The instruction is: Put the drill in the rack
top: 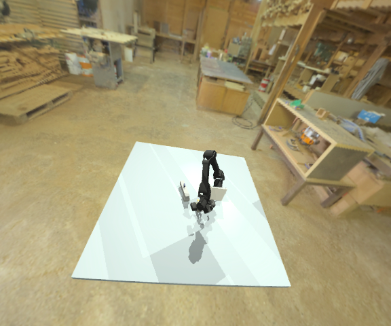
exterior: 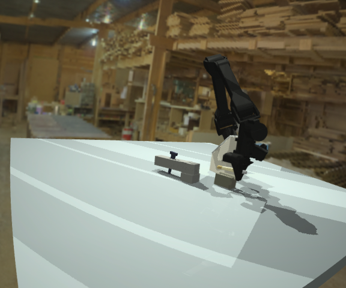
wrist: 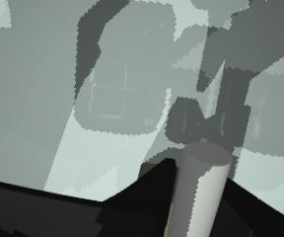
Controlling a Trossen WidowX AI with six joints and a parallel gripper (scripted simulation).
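Now: the rack block 50 mm to the right of my gripper tip, 10 mm below it and 10 mm ahead of it. From my gripper tip the other things lie so: drill 40 mm to the right, 30 mm above, 10 mm ahead; dark t-shaped key 220 mm to the right, 120 mm ahead, 20 mm above; grey fixture 200 mm to the right, 120 mm ahead.
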